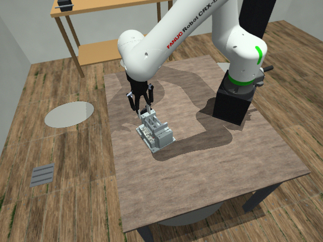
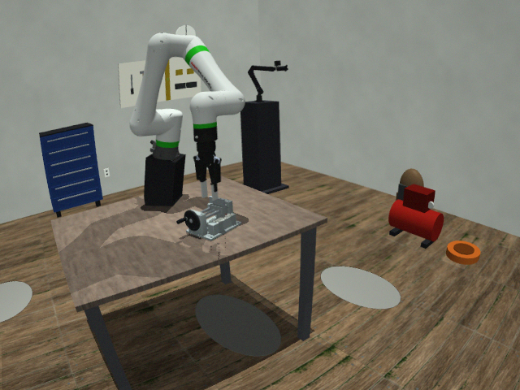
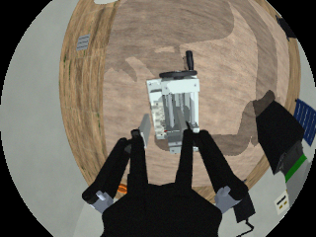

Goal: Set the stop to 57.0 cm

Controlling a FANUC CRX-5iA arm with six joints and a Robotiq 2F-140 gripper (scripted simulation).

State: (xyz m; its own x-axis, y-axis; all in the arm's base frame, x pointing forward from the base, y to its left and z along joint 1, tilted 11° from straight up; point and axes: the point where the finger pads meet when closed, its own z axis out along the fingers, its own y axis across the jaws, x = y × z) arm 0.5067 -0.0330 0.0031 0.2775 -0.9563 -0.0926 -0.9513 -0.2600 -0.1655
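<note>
Right now my hand is 11 cm to the left of the black handwheel, 11 cm above it and 4 cm past it.
</note>
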